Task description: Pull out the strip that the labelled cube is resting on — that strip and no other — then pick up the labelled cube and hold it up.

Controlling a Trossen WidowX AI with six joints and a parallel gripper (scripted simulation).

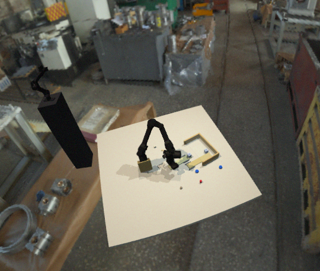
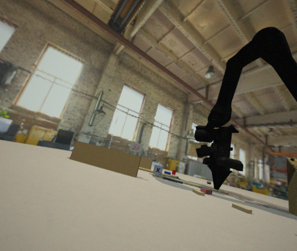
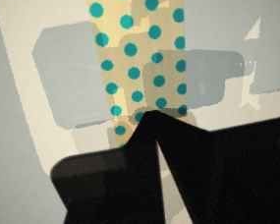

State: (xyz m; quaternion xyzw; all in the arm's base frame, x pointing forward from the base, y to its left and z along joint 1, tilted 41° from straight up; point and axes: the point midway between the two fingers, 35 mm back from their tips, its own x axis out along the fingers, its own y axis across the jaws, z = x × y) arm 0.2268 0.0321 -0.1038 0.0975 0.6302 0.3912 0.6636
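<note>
My gripper tip is 9 cm short of the strip and 4 cm to the right of it. Also, from my gripper tip: grey piece 24 cm to the right, 4 cm ahead.
</note>
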